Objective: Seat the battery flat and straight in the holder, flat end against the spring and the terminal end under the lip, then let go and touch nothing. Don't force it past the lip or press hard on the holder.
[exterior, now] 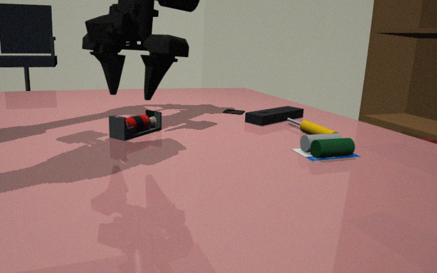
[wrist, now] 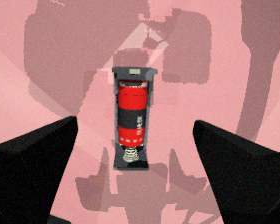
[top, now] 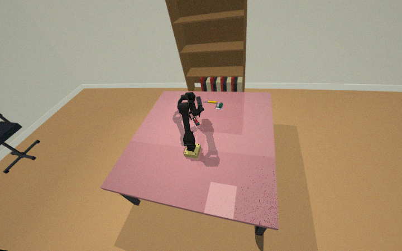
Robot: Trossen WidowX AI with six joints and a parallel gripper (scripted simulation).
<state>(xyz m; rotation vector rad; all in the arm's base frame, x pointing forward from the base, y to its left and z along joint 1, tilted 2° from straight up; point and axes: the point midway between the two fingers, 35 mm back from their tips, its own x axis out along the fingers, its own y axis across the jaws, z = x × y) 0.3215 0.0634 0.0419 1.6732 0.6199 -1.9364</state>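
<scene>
Right now my gripper tip is 50 mm above the battery. Round my gripper tip: yellow-handled screwdriver 330 mm ahead, 40 mm to the right, 50 mm below; black battery door 260 mm ahead, 160 mm to the left, 60 mm below; black remote 330 mm ahead, 70 mm to the left, 50 mm below.
</scene>
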